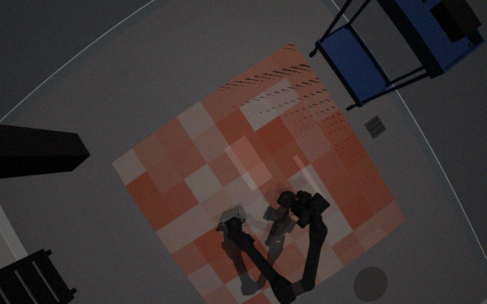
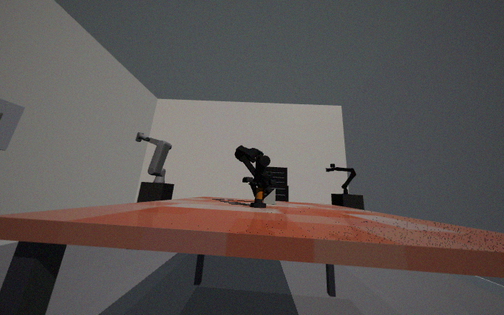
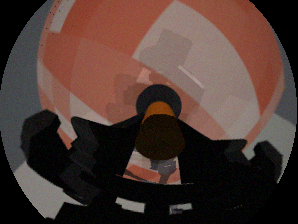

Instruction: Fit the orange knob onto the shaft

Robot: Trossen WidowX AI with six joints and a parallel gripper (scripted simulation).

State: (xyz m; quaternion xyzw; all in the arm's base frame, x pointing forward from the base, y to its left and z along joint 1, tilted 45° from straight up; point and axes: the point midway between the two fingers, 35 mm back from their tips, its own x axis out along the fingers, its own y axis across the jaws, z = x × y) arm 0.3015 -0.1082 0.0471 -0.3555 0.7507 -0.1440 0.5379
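Right now my gripper tip is 20 mm below the orange knob. The rest, counted from my gripper tip: dark round pedestal (20 mm below).
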